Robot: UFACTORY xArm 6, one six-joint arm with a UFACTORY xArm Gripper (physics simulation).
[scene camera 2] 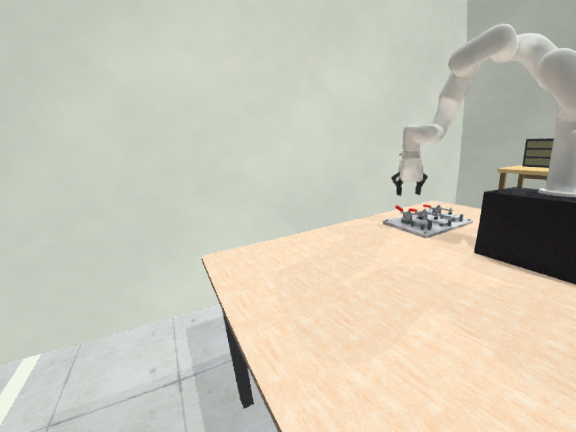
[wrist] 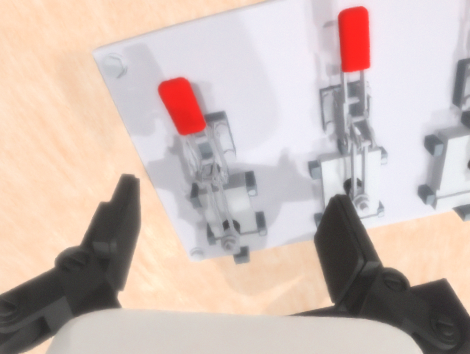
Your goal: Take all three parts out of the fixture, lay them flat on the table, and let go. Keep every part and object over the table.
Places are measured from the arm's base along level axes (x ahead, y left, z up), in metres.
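Pixels of known places: gripper, between the fingertips: (scene camera 2: 408,194) (wrist: 234,208); arm's base, origin of its link: (scene camera 2: 563,194).
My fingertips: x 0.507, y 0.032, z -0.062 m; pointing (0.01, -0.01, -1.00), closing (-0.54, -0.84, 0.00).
For each thing: its top centre in the pictures, then the offset to it from my fingertips. "spot": a spot on its surface instead. Level surfaces: height alone.
- fixture plate, centre of its top: (wrist: 345,138) (scene camera 2: 428,220) dx -0.068, dy -0.076, dz -0.122 m
- pale left part, centre of its top: (wrist: 231,221) (scene camera 2: 421,221) dx -0.089, dy +0.040, dz -0.096 m
- pale middle part, centre of its top: (wrist: 352,197) (scene camera 2: 438,219) dx -0.120, dy -0.066, dz -0.106 m
- clamp with a red handle, a spot on its surface: (wrist: 354,40) spot: dx +0.021, dy -0.092, dz -0.085 m
- pale right part, a spot on its surface: (wrist: 452,165) spot: dx -0.120, dy -0.155, dz -0.101 m
- wooden table, height of its surface: dz -0.137 m
The fixture plate (scene camera 2: 400,226) (wrist: 280,75) lies on the table. In the wrist view, a pale left part (wrist: 237,202) sits among small dark posts, with a clamp arm across it; its clamp has a red handle (wrist: 182,106). A pale middle part (wrist: 330,175) sits the same way under the arm of a clamp with a red handle (wrist: 354,40). A pale right part (wrist: 452,165) is cut off by the view's edge, so its clamp is mostly hidden. My gripper (scene camera 2: 409,194) (wrist: 234,208) is wide open and empty, above the plate.
The fixture stands at the far end of the wooden table (scene camera 2: 350,310), near the black robot base block (scene camera 2: 525,235). The table's left edge drops to the floor (scene camera 2: 125,370). Raised clamps and posts stand on the plate. A small yellow table (scene camera 2: 522,170) stands behind the base.
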